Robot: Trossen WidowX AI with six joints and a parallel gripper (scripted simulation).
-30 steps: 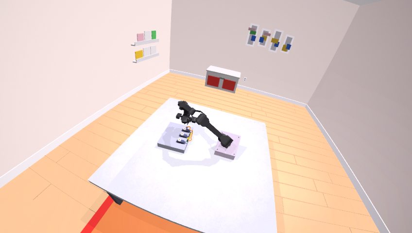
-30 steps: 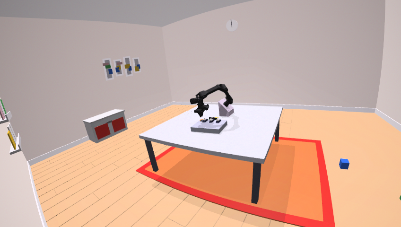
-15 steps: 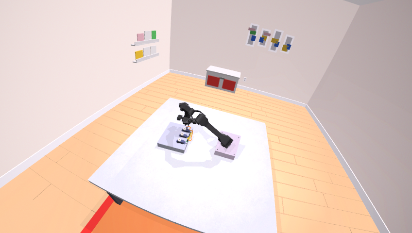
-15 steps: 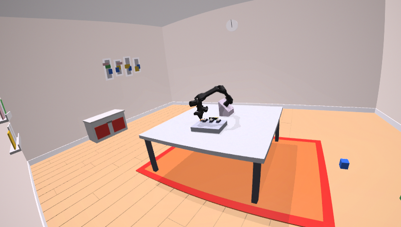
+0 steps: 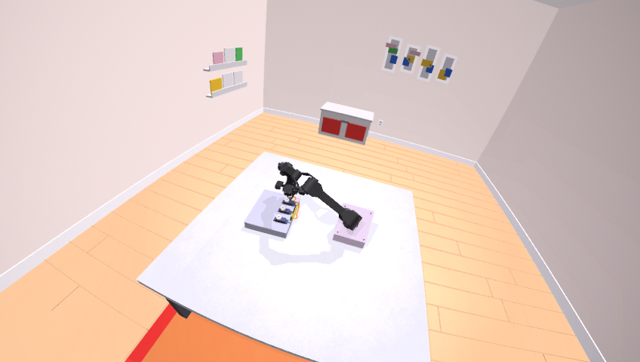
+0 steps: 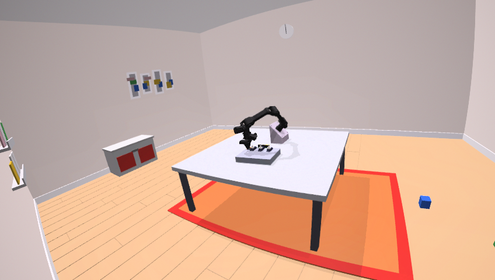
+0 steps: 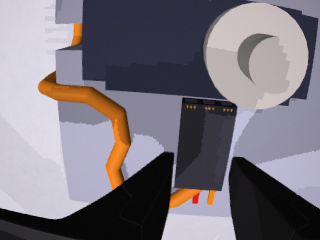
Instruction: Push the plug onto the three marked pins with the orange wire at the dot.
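Right now my gripper tip is 160 mm to the right of the yellow band, 50 mm past it and 20 mm below it. Round my gripper tip: dark dot (150 mm to the left, 50 mm behind, 20 mm above); green board (120 mm to the left, 50 mm behind); grey printed holder (110 mm to the left, 110 mm ahead, 30 mm below).
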